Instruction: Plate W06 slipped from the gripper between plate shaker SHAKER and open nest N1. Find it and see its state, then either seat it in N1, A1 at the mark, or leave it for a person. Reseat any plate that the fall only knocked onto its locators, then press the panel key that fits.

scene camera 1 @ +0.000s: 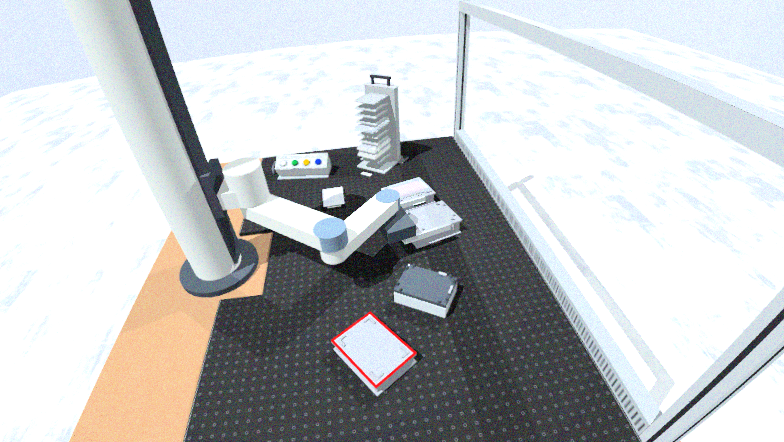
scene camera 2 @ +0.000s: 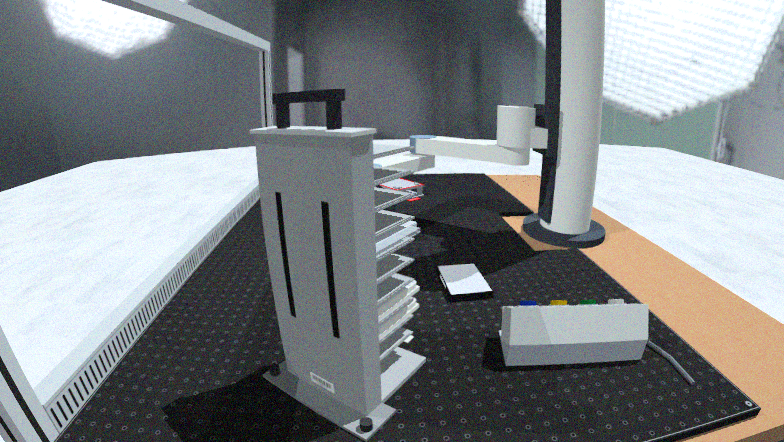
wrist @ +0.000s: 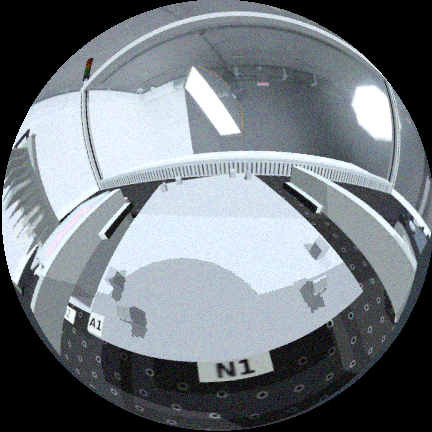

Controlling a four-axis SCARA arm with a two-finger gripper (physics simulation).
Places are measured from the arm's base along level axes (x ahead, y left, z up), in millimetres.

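Where they show: gripper, fingertip midpoint: [scene camera 1: 436, 211] [wrist: 204, 182]; arm's base at its link origin: [scene camera 1: 220, 267] [scene camera 2: 563, 231].
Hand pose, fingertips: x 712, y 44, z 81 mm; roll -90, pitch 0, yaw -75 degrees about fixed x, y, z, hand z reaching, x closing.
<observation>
Each offset is from my fingertips to the top centre of the thing. "pt": to the spot under its first point.
My gripper [wrist: 204, 182] is open and empty, low over nest N1 @(dz -2, dx -22, dy -7 mm) [scene camera 1: 433, 215] [wrist: 200, 235], with one finger towards each side. N1 is a bare light block; its corner locators show no plate on them. The N1 and A1 labels show in the wrist view. Beside it, towards the rack, a pinkish plate @(dz +0, dx -62, dy +172 mm) [scene camera 1: 411, 189] [wrist: 69, 227] lies at nest N2, partly hidden by the arm and finger; its tilt and name cannot be told. The shaker @(pt dz -13, dx -99, dy -289 mm) [scene camera 1: 425, 285] has a dark, bare top. No plate can be identified as W06. The key panel @(dz +16, dx -461, dy +476 mm) [scene camera 1: 303, 166] [scene camera 2: 573, 329] has white, green, yellow and blue keys.
A tall rack [scene camera 1: 392, 120] [scene camera 2: 312, 247] holds several plates on its shelves. A red-edged light nest @(dz -22, dx -254, dy -437 mm) [scene camera 1: 373, 348] stands nearest scene camera 1. A small white block @(dz -54, dx -338, dy +245 mm) [scene camera 1: 333, 196] [scene camera 2: 465, 280] stands between panel and arm. A framed clear screen @(pt dz +234, dx +266, dy +640 mm) [scene camera 1: 461, 76] runs along one side.
</observation>
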